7 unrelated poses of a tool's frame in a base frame.
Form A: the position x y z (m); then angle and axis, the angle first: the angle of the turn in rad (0 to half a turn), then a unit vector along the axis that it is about.
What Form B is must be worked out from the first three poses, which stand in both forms.
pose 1, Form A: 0.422 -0.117 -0.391 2.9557 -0.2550 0.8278 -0.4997
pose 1, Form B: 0.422 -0.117 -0.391 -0.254 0.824 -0.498 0.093
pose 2, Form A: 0.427 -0.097 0.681 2.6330 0.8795 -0.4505 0.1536
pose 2, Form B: 0.427 -0.097 0.681 0.851 -0.436 0.149 0.252
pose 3, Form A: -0.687 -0.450 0.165 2.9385 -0.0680 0.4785 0.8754
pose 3, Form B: -0.687 -0.450 0.165 -0.068 0.476 0.871 0.101
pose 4, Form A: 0.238 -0.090 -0.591 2.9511 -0.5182 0.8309 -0.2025
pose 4, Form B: 0.238 -0.090 -0.591 -0.516 0.827 -0.202 0.095
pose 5, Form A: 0.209 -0.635 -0.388 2.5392 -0.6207 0.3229 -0.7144
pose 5, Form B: 0.209 -0.635 -0.388 -0.593 0.308 -0.682 0.297
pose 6, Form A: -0.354 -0.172 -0.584 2.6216 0.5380 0.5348 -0.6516
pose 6, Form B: -0.354 -0.172 -0.584 0.520 0.517 -0.630 0.257
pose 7, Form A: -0.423 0.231 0.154 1.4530 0.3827 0.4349 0.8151
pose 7, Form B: -0.423 0.231 0.154 0.254 0.289 0.541 0.748
